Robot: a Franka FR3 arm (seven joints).
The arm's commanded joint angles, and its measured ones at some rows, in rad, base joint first. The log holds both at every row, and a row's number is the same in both.
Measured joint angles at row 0:
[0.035 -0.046 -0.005 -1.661 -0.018 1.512 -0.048]
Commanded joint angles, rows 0 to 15:
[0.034 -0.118 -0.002 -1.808 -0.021 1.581 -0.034]
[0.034 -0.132 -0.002 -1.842 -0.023 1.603 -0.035]
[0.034 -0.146 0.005 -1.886 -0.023 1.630 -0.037]
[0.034 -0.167 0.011 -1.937 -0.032 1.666 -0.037]
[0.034 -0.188 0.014 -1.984 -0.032 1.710 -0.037]
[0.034 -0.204 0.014 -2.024 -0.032 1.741 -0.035]
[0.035 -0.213 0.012 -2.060 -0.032 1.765 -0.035]
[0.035 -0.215 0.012 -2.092 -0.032 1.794 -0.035]
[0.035 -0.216 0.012 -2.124 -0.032 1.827 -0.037]
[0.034 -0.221 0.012 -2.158 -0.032 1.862 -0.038]
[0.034 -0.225 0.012 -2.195 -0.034 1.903 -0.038]
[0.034 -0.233 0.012 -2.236 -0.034 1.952 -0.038]
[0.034 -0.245 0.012 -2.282 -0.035 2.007 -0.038]
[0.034 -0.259 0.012 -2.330 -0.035 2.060 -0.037]
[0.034 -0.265 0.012 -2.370 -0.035 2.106 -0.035]
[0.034 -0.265 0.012 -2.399 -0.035 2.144 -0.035]
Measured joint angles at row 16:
[0.035 -0.195 0.008 -2.250 -0.023 2.013 -0.047]
